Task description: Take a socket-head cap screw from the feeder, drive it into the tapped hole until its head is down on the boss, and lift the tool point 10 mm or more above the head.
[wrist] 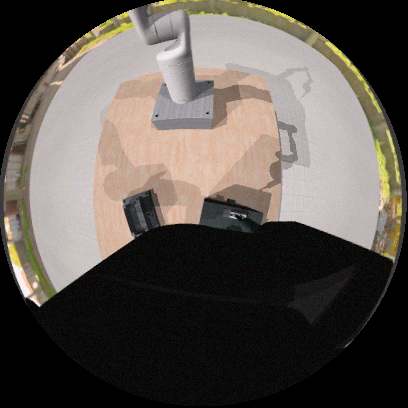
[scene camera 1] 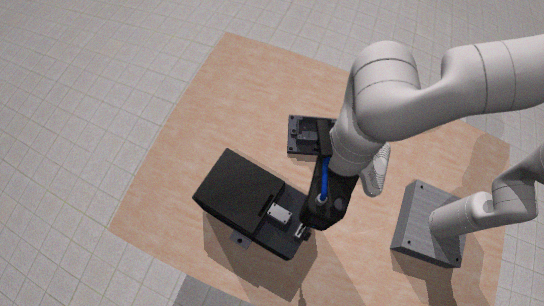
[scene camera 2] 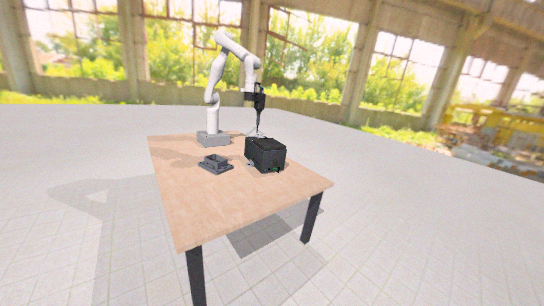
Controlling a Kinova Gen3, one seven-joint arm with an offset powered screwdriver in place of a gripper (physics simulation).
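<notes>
The black screw feeder [scene camera 1: 239, 187] [scene camera 2: 265, 156] [wrist: 214, 216] stands on the table, with a small silver pickup part [scene camera 1: 300, 231] [wrist: 237, 216] at its low end. My screwdriver [scene camera 1: 327, 217] [scene camera 2: 258, 127] points down over that end; in scene camera 2 its tip is at or just above the feeder, and the exact gap cannot be told. In scene camera 1 its body hides the tip. No screw can be made out at the tip. The dark grey housing [scene camera 1: 294, 148] [scene camera 2: 216, 165] [wrist: 141, 213] lies apart from the feeder; its tapped hole cannot be made out.
The arm's grey base block [scene camera 1: 417, 205] [scene camera 2: 214, 140] [wrist: 182, 116] is bolted on the wooden table [scene camera 1: 200, 100] [scene camera 2: 225, 210] [wrist: 175, 155]. A light plate [scene camera 1: 279, 213] sits on the feeder's low deck. The black tool body covers the lower wrist view. Shadows fall across the table.
</notes>
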